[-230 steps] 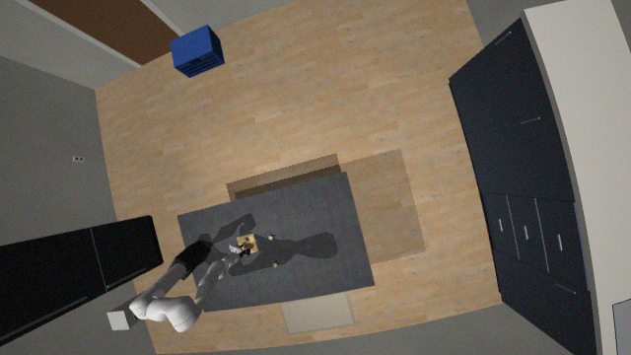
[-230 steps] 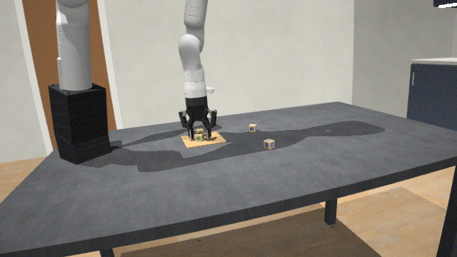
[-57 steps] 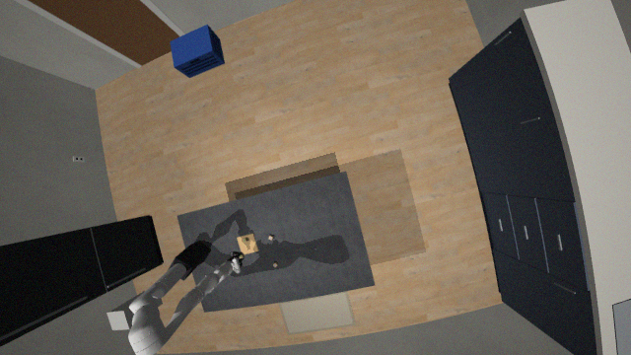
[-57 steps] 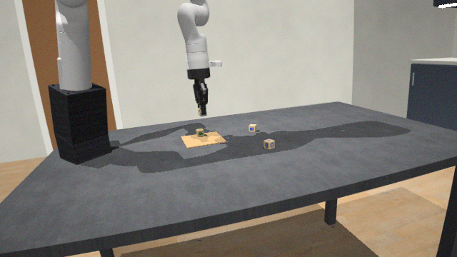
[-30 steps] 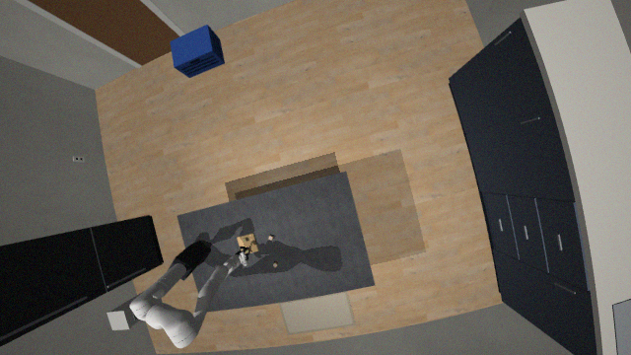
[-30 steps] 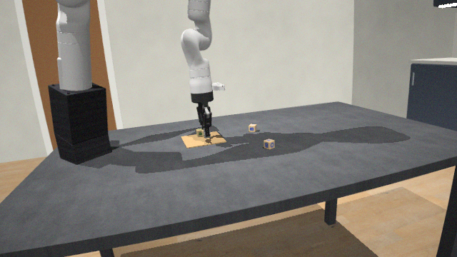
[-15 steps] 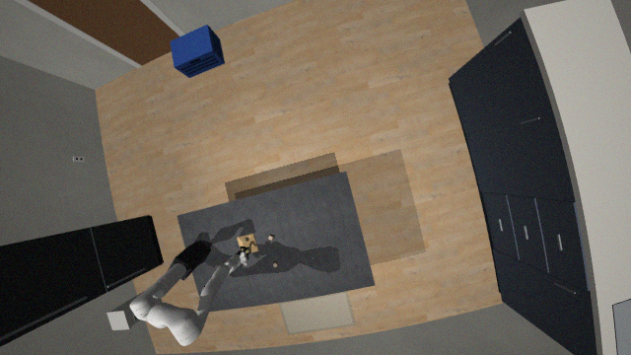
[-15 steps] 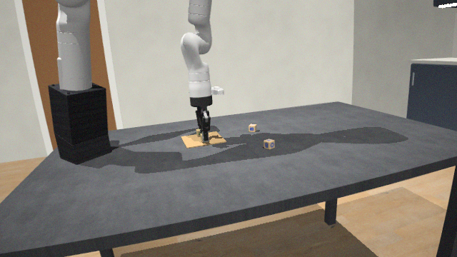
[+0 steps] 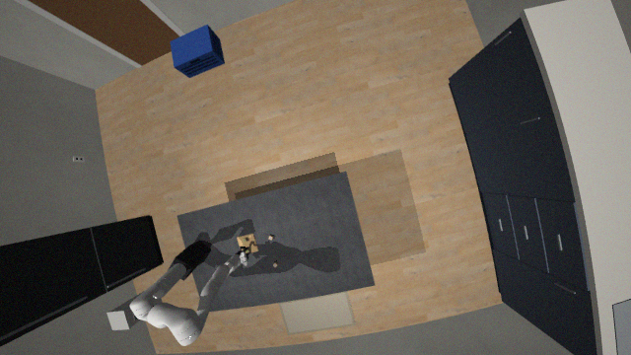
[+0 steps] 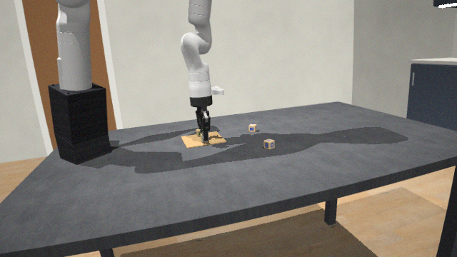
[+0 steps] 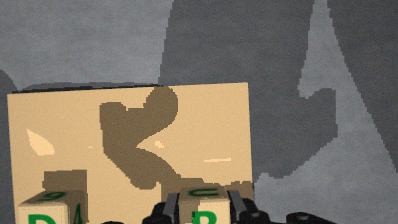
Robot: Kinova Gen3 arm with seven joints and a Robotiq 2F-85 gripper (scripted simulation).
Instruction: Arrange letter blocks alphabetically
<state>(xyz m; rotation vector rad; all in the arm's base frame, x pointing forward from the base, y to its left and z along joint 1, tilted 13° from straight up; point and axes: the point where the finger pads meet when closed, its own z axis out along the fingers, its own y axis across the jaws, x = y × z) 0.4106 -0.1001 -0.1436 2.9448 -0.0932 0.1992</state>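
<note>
My gripper is now 40 mm to the right of the mat and 30 mm above it. The rest, counted from my hand: green-marked block 10 mm ahead, 80 mm to the left, 10 mm below.
</note>
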